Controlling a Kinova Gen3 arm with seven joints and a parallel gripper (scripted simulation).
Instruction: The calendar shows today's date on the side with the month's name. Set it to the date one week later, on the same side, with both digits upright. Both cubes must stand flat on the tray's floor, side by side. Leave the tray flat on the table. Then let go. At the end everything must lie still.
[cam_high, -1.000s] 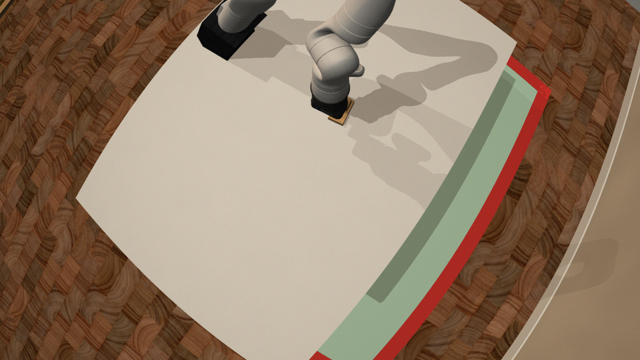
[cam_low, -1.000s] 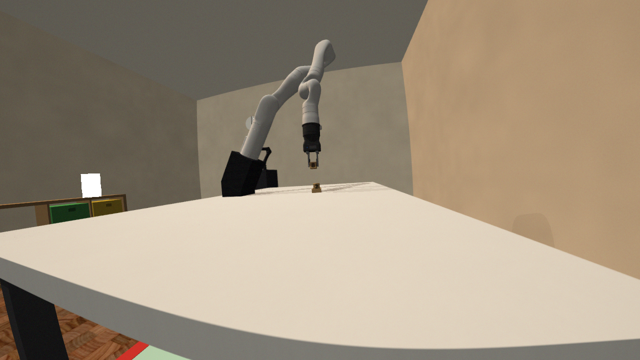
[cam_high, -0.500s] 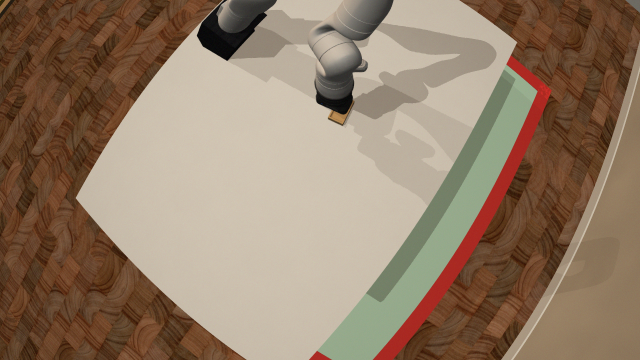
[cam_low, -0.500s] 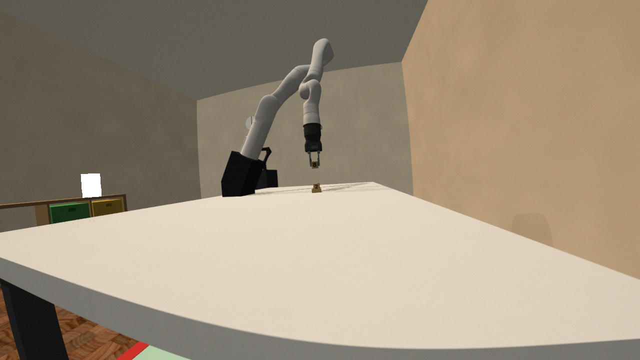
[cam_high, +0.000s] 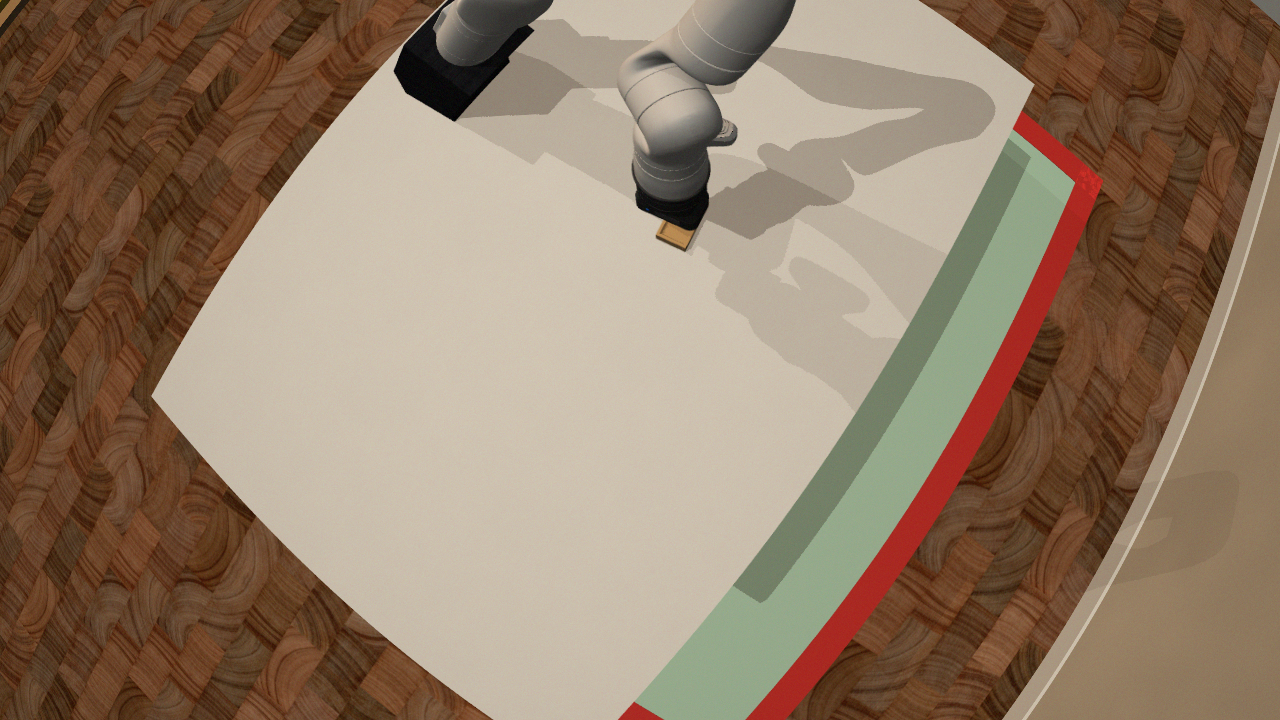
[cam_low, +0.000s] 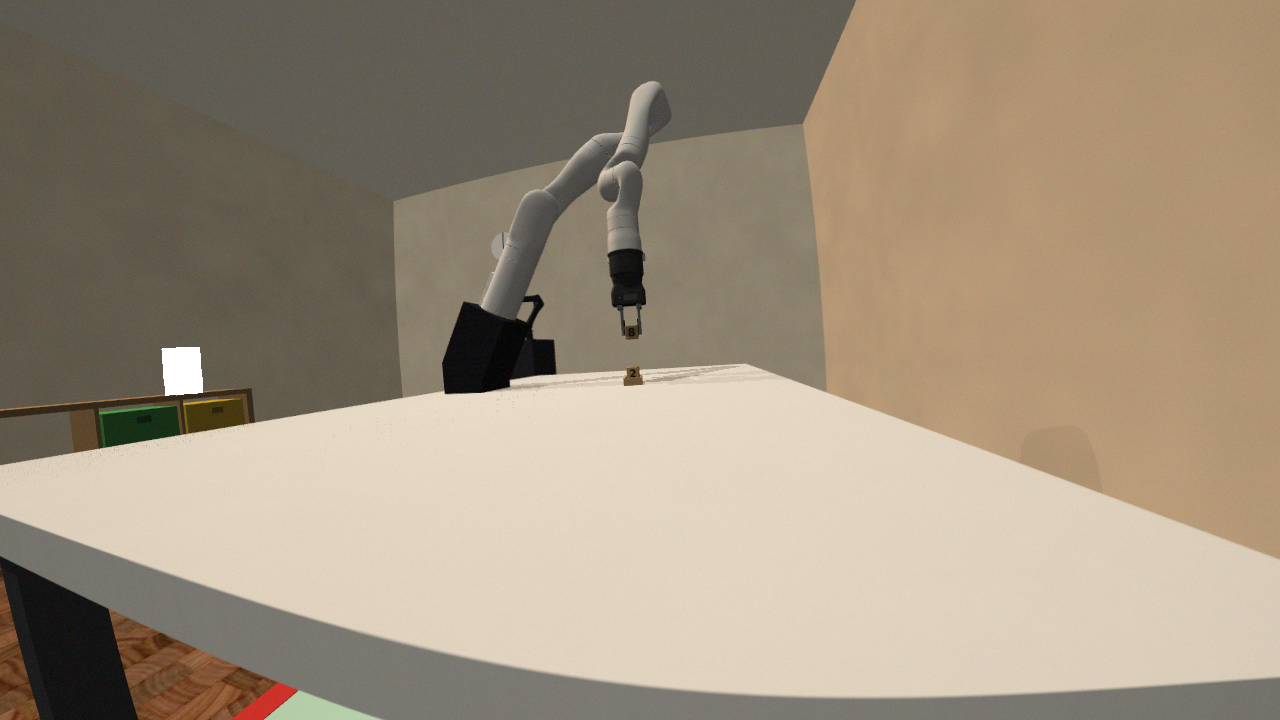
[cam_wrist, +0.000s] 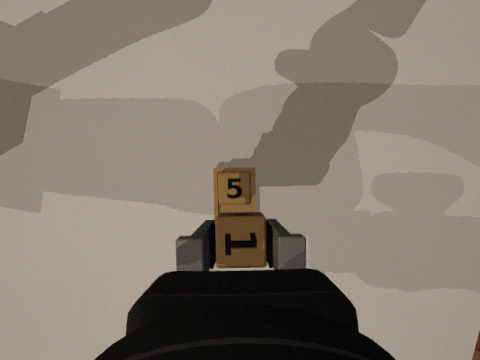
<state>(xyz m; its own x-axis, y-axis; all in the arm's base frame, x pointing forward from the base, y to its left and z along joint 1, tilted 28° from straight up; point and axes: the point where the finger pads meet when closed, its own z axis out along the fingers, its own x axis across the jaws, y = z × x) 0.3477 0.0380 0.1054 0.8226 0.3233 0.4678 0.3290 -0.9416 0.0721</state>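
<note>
The wooden tray is 10 mm behind my hand, 10 mm to the left of it and 120 mm below it.
</note>
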